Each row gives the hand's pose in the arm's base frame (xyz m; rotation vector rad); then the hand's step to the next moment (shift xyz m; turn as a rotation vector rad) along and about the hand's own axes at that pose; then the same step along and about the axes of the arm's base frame.
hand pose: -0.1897 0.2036 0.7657 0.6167 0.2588 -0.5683
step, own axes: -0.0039 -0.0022 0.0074 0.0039 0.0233 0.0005
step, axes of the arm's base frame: -0.0040 -0.0043 0.0063 0.0166 0.0137 0.0099
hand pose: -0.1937 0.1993 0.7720 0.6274 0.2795 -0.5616
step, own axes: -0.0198 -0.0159 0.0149 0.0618 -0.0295 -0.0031
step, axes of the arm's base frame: -0.0241 -0.0118 0.0122 0.0333 -0.0430 -0.0417
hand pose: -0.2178 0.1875 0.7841 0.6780 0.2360 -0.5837
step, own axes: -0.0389 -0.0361 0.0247 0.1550 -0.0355 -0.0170
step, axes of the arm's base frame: -0.0521 -0.0220 0.0150 0.1055 -0.0778 -0.0915
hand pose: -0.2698 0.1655 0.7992 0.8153 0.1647 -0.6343
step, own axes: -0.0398 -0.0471 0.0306 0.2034 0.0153 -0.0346
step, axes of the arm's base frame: -0.0627 -0.0278 0.0062 0.1760 -0.0614 -0.0898
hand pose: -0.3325 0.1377 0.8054 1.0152 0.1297 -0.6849
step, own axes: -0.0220 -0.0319 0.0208 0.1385 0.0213 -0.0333
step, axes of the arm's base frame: -0.0402 -0.0176 -0.0034 0.1282 -0.0302 -0.0583
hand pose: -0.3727 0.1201 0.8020 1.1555 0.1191 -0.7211
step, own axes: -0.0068 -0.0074 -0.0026 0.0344 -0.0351 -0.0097
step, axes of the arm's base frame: -0.0088 0.0038 -0.0040 0.0090 -0.0147 -0.0470
